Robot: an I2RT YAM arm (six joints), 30 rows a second.
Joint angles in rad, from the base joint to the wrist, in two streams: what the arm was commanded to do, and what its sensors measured. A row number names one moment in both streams.
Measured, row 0: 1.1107 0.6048 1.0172 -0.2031 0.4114 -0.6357
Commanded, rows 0 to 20: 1.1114 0.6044 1.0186 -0.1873 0.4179 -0.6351; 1.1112 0.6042 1.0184 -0.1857 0.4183 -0.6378; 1.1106 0.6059 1.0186 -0.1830 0.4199 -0.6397; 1.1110 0.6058 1.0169 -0.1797 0.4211 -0.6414; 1.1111 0.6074 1.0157 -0.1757 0.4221 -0.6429; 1.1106 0.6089 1.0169 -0.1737 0.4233 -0.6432; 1.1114 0.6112 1.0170 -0.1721 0.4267 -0.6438; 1.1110 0.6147 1.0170 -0.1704 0.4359 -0.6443; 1.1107 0.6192 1.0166 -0.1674 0.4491 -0.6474; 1.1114 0.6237 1.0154 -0.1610 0.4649 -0.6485; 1.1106 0.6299 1.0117 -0.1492 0.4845 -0.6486; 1.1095 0.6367 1.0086 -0.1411 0.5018 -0.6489; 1.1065 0.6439 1.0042 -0.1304 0.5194 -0.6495; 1.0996 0.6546 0.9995 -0.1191 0.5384 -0.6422; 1.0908 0.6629 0.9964 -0.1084 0.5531 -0.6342; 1.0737 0.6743 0.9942 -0.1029 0.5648 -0.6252; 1.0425 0.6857 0.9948 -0.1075 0.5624 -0.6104; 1.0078 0.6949 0.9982 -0.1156 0.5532 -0.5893; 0.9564 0.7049 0.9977 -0.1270 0.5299 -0.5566; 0.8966 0.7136 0.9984 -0.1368 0.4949 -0.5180; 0.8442 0.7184 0.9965 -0.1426 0.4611 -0.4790
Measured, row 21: 0.9276 0.7090 1.0016 -0.1486 0.5018 -0.5850
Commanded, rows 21 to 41: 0.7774 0.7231 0.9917 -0.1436 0.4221 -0.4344; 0.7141 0.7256 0.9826 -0.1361 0.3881 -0.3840; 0.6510 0.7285 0.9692 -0.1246 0.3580 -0.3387; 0.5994 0.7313 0.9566 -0.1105 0.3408 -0.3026; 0.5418 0.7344 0.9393 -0.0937 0.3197 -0.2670; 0.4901 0.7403 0.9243 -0.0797 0.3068 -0.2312; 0.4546 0.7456 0.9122 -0.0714 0.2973 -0.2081; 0.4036 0.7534 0.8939 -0.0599 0.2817 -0.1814; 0.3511 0.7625 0.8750 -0.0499 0.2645 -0.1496; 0.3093 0.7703 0.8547 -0.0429 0.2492 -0.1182; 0.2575 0.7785 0.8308 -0.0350 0.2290 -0.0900; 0.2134 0.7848 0.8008 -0.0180 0.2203 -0.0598; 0.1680 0.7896 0.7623 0.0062 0.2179 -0.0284; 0.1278 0.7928 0.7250 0.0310 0.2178 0.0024; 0.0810 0.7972 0.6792 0.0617 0.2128 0.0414; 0.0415 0.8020 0.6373 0.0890 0.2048 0.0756; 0.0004 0.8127 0.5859 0.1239 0.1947 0.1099; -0.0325 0.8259 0.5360 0.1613 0.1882 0.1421; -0.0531 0.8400 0.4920 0.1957 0.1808 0.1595; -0.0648 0.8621 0.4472 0.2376 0.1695 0.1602; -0.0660 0.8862 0.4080 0.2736 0.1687 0.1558
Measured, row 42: -0.0513 0.8543 0.4736 0.1234 0.2104 0.0803
